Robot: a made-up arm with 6 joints.
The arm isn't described. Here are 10 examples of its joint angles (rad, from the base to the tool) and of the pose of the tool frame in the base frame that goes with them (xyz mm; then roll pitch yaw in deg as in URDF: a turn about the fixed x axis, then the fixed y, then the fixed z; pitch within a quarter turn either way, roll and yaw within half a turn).
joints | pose
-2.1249 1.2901 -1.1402 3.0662 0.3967 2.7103 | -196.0 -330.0 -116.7 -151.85 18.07 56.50
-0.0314 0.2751 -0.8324 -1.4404 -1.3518 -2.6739 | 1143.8 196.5 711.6 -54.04 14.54 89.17
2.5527 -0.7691 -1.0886 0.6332 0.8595 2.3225 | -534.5 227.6 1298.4 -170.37 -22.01 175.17
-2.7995 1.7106 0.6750 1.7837 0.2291 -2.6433 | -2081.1 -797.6 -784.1 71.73 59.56 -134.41
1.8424 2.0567 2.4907 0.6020 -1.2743 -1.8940 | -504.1 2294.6 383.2 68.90 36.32 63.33
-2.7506 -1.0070 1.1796 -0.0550 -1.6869 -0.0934 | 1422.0 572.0 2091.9 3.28 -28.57 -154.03
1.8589 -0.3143 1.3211 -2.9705 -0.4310 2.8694 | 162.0 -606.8 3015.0 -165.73 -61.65 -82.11
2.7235 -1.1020 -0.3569 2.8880 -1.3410 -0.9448 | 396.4 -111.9 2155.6 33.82 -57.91 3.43
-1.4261 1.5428 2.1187 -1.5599 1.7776 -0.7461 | 85.7 -2217.3 1257.2 165.28 5.90 177.98
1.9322 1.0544 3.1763 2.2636 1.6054 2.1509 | -393.3 518.6 2048.7 31.74 -17.74 164.55
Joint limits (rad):
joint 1: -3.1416..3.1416
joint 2: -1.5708..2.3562
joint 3: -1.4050..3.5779
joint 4: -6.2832..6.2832
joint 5: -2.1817..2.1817
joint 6: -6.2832..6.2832
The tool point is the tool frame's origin. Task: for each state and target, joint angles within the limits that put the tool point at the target. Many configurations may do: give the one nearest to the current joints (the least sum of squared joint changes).
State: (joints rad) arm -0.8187 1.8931 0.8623 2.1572 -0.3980 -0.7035
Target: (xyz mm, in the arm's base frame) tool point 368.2 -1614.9 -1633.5
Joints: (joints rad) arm -1.3047 2.3410 1.0664 2.1740 -0.3588 -0.7035
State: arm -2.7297 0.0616 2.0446 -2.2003 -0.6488 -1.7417
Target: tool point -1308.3 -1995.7 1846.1
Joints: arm -2.1870 1.0536 1.4475 -2.1805 -0.4505 -1.7417
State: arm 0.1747 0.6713 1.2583 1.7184 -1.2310 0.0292
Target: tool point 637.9 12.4 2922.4
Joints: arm 0.3805 0.2399 1.4895 1.7674 -1.2788 0.0292
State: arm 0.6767 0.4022 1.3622 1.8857 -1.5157 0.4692
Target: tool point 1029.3 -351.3 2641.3
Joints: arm -0.1206 0.4066 1.3573 1.7758 -1.8644 0.4692
